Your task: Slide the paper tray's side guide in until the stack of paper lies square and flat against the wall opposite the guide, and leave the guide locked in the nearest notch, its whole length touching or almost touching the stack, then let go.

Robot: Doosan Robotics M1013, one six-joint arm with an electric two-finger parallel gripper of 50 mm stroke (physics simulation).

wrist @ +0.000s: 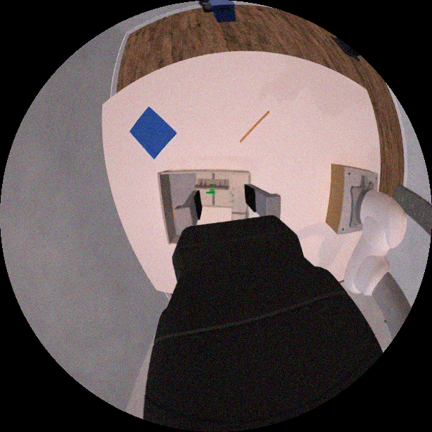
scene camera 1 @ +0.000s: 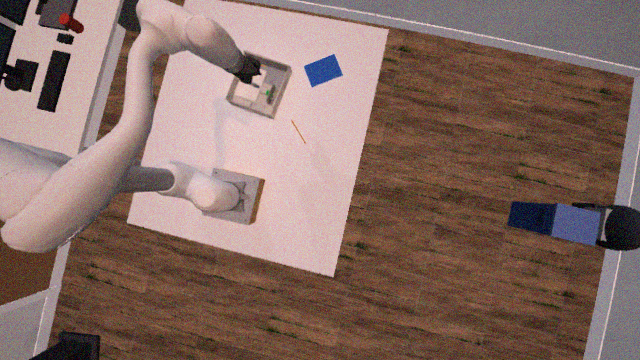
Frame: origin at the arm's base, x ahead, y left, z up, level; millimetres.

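Where they show: gripper, fingertip midpoint: [scene camera 1: 258,80].
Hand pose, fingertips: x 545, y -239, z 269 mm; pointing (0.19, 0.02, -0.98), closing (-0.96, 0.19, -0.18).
Things, the pixels of their centre, and the offset from my fingertips. "*": a spot on its surface instead.
- paper tray, body centre: [scene camera 1: 259,85] 148 mm ahead, 121 mm left, 337 mm down
- white paper stack, body centre: [scene camera 1: 250,83] 168 mm ahead, 183 mm left, 354 mm down
- side guide, body centre: [scene camera 1: 269,94] 92 mm ahead, 51 mm left, 340 mm down
- blue rectangle, surface spot: [scene camera 1: 323,70] * 268 mm ahead, 276 mm right, 376 mm down
- thin orange stick, body centre: [scene camera 1: 298,131] 129 mm back, 131 mm right, 380 mm down
The paper tray [scene camera 1: 284,90] [wrist: 167,215] is a beige open box on the white table. A white paper stack [scene camera 1: 246,93] [wrist: 215,214] lies inside it, partly hidden by the gripper in both views. The side guide [scene camera 1: 272,93] [wrist: 212,183] is a small grey piece with a green mark. A strip of tray floor shows between the guide and the stack. How square the stack lies cannot be told. My gripper [scene camera 1: 256,78] [wrist: 222,195] is open and empty, above the tray; in the wrist view its fingers appear on either side of part of the stack.
A blue rectangle [scene camera 1: 323,70] [wrist: 153,132] and a thin orange stick [scene camera 1: 298,131] [wrist: 254,127] lie on the table beyond the tray. The arm's base plate [scene camera 1: 254,215] [wrist: 337,200] stands on the same table. A desk with a black keyboard [scene camera 1: 54,81] is at upper left in the scene view.
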